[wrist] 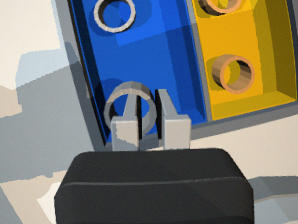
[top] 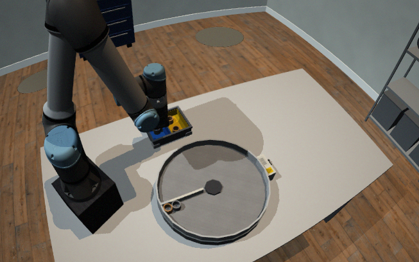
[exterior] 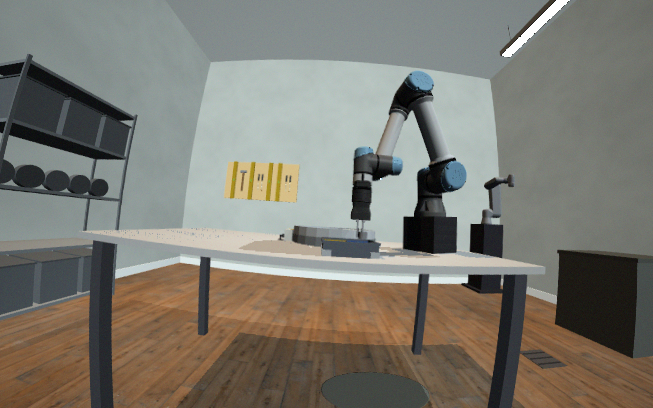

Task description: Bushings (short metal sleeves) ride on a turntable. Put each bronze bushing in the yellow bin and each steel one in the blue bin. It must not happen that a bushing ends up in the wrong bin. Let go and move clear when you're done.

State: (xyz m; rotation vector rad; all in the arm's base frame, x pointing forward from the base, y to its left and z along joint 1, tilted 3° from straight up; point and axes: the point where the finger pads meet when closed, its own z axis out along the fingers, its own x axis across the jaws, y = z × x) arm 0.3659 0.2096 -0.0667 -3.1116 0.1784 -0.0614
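Now: hand 40 mm short of the bin, 40 mm to the right of it and 50 mm above it. Round my hand: round grey turntable 90 mm ahead, 330 mm to the right, 20 mm below.
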